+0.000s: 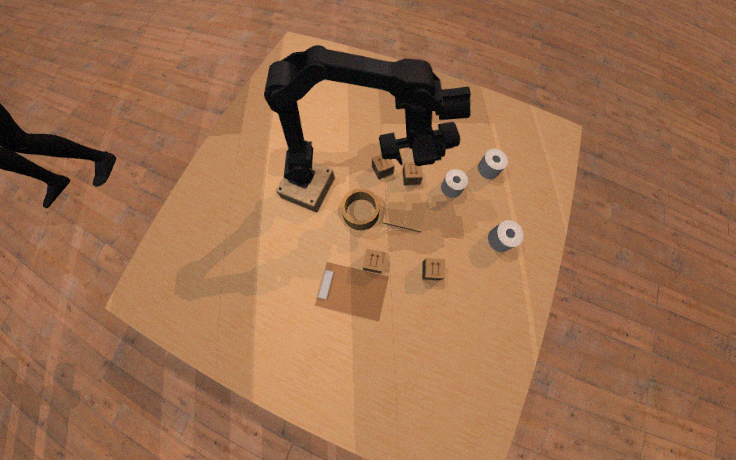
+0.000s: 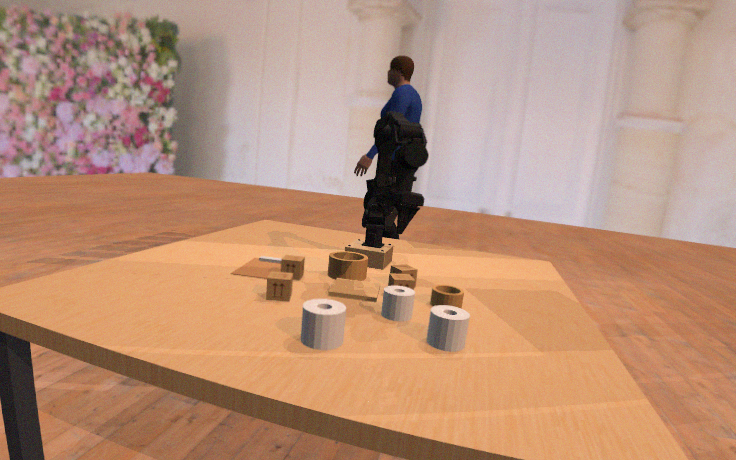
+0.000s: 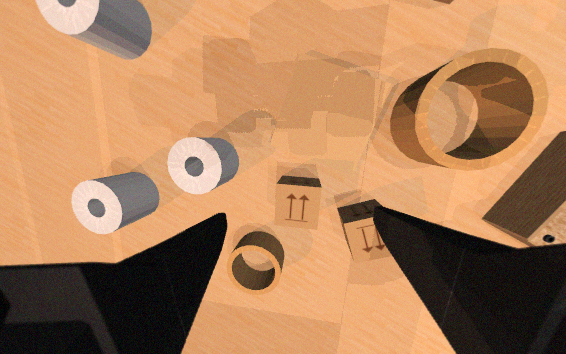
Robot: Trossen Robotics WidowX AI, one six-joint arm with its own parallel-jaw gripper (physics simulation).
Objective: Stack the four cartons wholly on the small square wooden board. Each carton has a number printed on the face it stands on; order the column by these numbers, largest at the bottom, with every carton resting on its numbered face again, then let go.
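Seen in the pictures: gripper, fingertip midpoint: (image 2: 392, 232) (image 3: 300, 216); arm's base at its link origin: (image 1: 301, 176) (image 2: 373, 245).
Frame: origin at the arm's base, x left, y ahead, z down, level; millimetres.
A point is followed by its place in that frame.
Four brown cartons with arrow marks stand apart on the table. Two, one (image 1: 383, 167) {x 128, y 218, z 3 mm} (image 2: 404, 269) {x 152, y 231, z 3 mm} (image 3: 364, 240) {x 153, y 215, z 3 mm} and another (image 1: 412, 174) {x 142, y 308, z 3 mm} (image 2: 402, 280) {x 166, y 331, z 5 mm} (image 3: 297, 206) {x 158, y 305, z 3 mm}, are side by side below my gripper. The third carton (image 1: 374, 260) {x -148, y 307, z 3 mm} (image 2: 293, 266) {x -133, y 330, z 19 mm} is at the edge of a brown sheet; the fourth carton (image 1: 433, 269) {x -106, y 466, z 3 mm} (image 2: 278, 286) {x -92, y 495, z 22 mm} stands beside it. No numbers show. The thin square board (image 1: 404, 214) {x 27, y 332, z 45 mm} (image 2: 353, 290) {x 49, y 358, z 45 mm} lies between the two pairs, with no carton on it. My gripper (image 1: 420, 151) {x 125, y 316, z -109 mm} (image 3: 300, 216) {x 125, y 316, z -109 mm} is open and empty, above the table.
A large wooden ring (image 1: 360, 225) {x -70, y 229, z 7 mm} (image 2: 347, 269) {x -2, y 260, z 22 mm} (image 3: 539, 100) {x -51, y 169, z -2 mm} stands near the arm base (image 1: 306, 189) {x -33, y 34, z 0 mm}. A smaller ring (image 2: 447, 299) {x 283, y 348, z 28 mm} (image 3: 277, 245) {x 243, y 294, z 45 mm} stands near the gripper-side cartons. Three white-topped rolls (image 1: 454, 183) {x 163, y 437, z -3 mm} (image 1: 492, 163) {x 278, y 527, z -9 mm} (image 1: 505, 236) {x 61, y 626, z -12 mm} stand across the board. The brown sheet (image 1: 352, 298) {x -265, y 290, z 55 mm} carries a pale strip (image 1: 325, 284) {x -261, y 204, z 45 mm}.
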